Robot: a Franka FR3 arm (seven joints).
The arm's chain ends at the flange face. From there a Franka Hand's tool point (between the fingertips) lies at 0.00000 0.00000 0.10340 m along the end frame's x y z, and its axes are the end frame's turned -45 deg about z.
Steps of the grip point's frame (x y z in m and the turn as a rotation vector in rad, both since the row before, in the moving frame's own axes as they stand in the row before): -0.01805 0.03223 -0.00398 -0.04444 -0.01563 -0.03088; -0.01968 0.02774 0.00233 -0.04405 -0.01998 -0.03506; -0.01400 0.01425 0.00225 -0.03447 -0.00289 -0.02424; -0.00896 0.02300 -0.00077 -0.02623 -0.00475 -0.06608; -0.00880 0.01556 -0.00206 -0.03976 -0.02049 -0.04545; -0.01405 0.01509 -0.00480 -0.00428 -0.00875 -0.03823; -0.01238 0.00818 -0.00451 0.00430 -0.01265 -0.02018
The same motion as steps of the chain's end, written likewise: 0.00785 0.03120 -0.00387 -0.04248 0.02037 -0.03088; 0.00386 0.02888 0.00245 -0.04528 0.01702 -0.03506; -0.00216 0.01727 0.00231 -0.02642 0.02233 -0.02424; 0.00828 0.02039 -0.00073 -0.02191 0.01519 -0.06608; 0.00327 0.01285 -0.00196 -0.04260 0.01363 -0.04545; 0.00104 0.01965 -0.00480 -0.00921 -0.00316 -0.03823; -0.00174 0.01392 -0.00450 -0.00590 -0.01199 -0.02018
